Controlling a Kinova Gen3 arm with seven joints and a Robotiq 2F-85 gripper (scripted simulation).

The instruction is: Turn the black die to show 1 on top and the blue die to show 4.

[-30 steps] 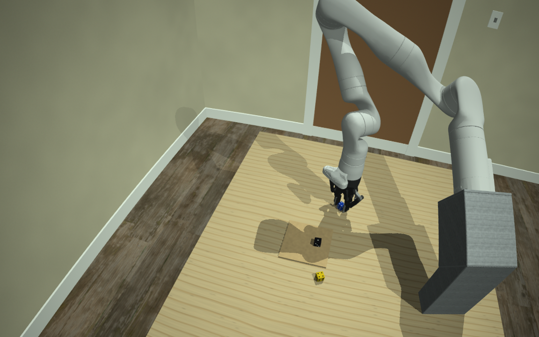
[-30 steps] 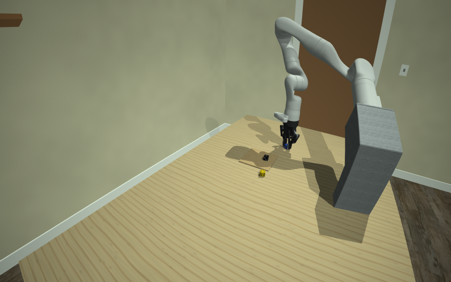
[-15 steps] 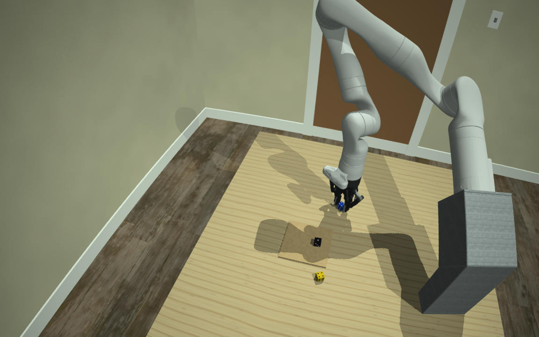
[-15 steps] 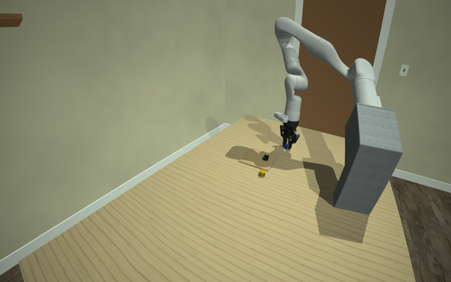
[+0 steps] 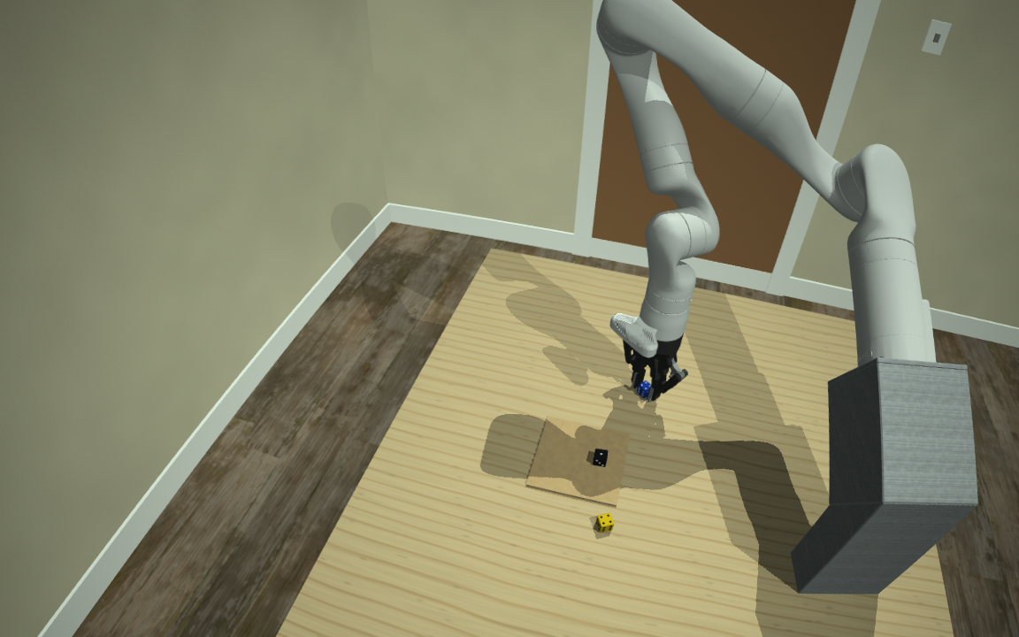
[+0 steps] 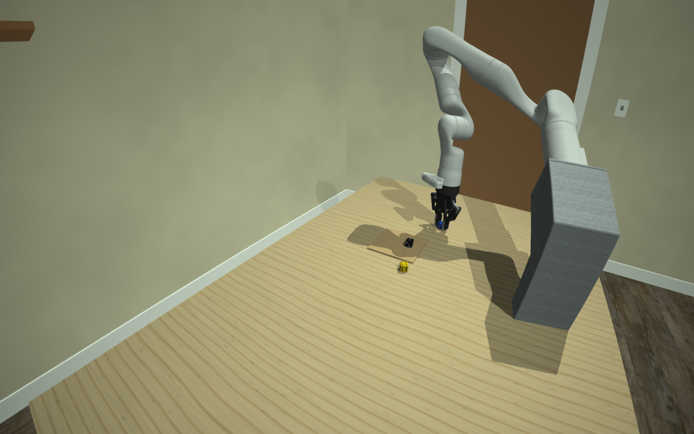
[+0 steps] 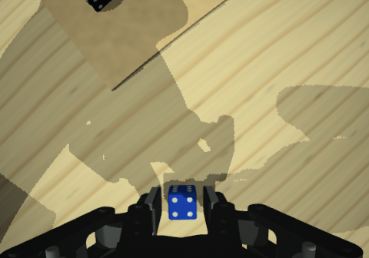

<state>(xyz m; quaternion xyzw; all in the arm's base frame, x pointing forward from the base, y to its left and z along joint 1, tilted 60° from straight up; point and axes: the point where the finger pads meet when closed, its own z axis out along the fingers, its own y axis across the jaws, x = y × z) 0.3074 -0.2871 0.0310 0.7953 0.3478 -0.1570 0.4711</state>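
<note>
Right now my hand is 1 cm above the blue die. From my hand the other things lie so: yellow die 6 cm ahead, 27 cm to the left, 1 cm below; black die 7 cm ahead, 16 cm to the left, 1 cm below; tan mat 10 cm ahead, 16 cm to the left, 2 cm below.
</note>
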